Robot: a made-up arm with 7 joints.
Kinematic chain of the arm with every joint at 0, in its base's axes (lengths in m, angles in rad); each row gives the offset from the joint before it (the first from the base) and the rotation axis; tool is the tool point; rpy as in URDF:
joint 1: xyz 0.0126 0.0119 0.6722 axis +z
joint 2: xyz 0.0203 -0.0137 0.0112 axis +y
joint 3: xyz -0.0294 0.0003 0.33 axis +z
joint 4: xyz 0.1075 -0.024 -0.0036 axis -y
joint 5: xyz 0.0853 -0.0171 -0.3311 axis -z
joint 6: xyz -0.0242 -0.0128 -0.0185 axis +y
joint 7: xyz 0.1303 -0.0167 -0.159 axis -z
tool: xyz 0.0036 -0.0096 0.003 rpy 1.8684 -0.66 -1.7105
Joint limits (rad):
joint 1: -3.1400..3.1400
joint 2: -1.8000..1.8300
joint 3: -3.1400..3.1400
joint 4: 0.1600..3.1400
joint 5: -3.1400..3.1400
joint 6: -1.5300..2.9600
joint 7: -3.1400..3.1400
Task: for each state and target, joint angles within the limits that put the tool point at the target. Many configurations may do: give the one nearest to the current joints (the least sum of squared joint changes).
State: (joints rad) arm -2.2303 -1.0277 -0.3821 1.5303 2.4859 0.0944 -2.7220
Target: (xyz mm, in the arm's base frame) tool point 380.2 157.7 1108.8
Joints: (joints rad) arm -2.4091 -1.8000 0.4243 1.6361 2.7667 -0.4332 -2.7196
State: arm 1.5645 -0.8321 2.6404 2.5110 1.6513 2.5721 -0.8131
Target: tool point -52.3 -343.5 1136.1
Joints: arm 1.4331 -0.1828 2.4803 2.5074 1.3810 2.9600 -0.7888
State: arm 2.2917 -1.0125 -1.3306 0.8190 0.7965 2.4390 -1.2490
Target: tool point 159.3 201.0 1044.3
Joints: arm 2.2907 -1.0724 -0.9384 1.1335 1.1346 2.3929 -1.2626
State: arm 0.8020 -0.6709 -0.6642 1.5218 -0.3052 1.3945 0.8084
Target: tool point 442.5 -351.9 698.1
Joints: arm 0.9578 -0.8017 -1.3292 1.1048 -0.4024 1.4298 0.7942
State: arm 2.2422 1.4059 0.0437 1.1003 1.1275 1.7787 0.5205
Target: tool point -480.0 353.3 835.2
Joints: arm 2.1538 0.3776 0.1415 1.5986 1.3655 2.0436 0.5384
